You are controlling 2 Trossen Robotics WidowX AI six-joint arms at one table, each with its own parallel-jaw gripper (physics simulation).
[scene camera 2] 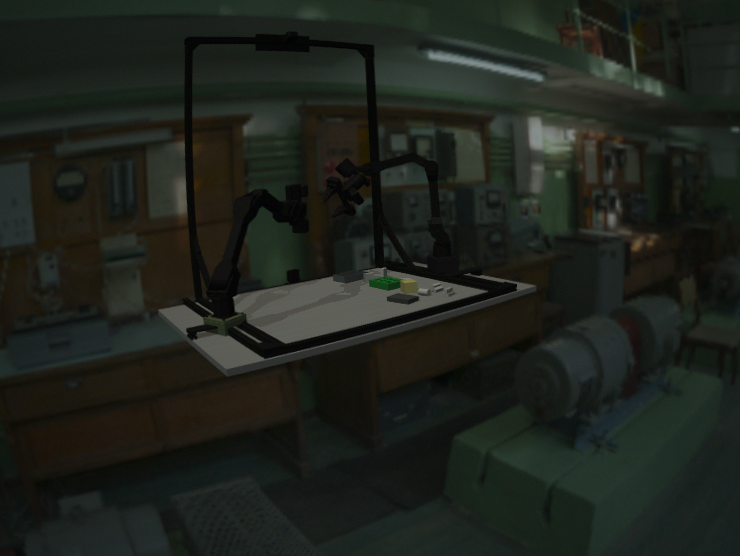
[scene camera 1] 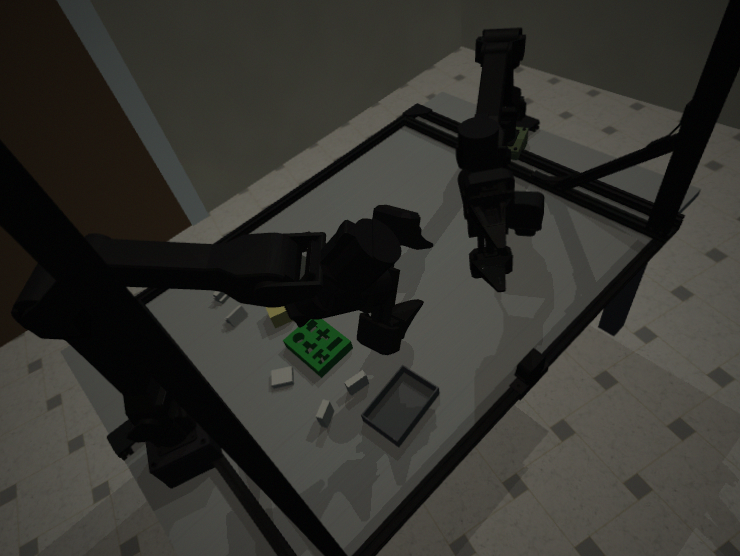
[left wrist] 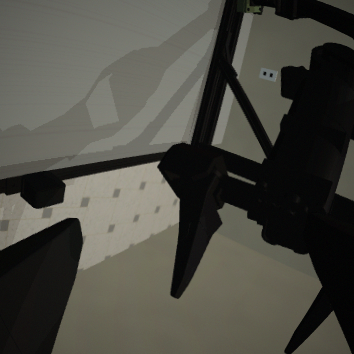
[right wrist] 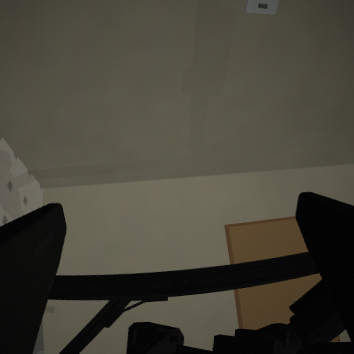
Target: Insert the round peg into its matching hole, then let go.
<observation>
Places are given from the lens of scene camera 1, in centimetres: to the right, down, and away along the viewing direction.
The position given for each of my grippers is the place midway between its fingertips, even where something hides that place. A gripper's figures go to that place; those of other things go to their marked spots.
my left gripper point(scene camera 1: 425, 273): 8, -1, 71
my right gripper point(scene camera 1: 501, 271): 17, -1, 67
green board with shaped holes point(scene camera 1: 337, 346): -6, 13, 98
dark tray point(scene camera 1: 395, 411): 4, 24, 90
</observation>
